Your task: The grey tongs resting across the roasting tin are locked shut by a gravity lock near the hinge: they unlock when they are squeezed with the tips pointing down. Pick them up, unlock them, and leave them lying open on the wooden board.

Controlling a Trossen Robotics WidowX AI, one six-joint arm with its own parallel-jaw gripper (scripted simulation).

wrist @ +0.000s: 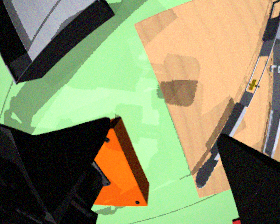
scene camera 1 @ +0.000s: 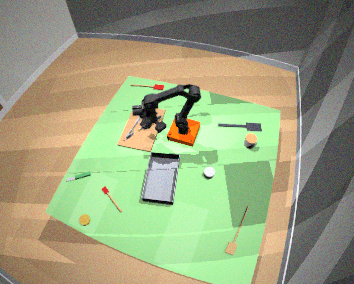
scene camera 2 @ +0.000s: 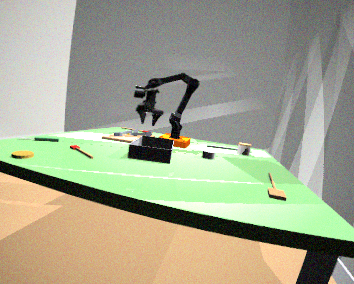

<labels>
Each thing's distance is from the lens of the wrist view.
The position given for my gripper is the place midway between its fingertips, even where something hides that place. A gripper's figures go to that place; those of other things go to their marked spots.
my gripper [wrist: 165, 131]: 10 cm
wooden board [wrist: 202, 62]: 19 cm
</labels>
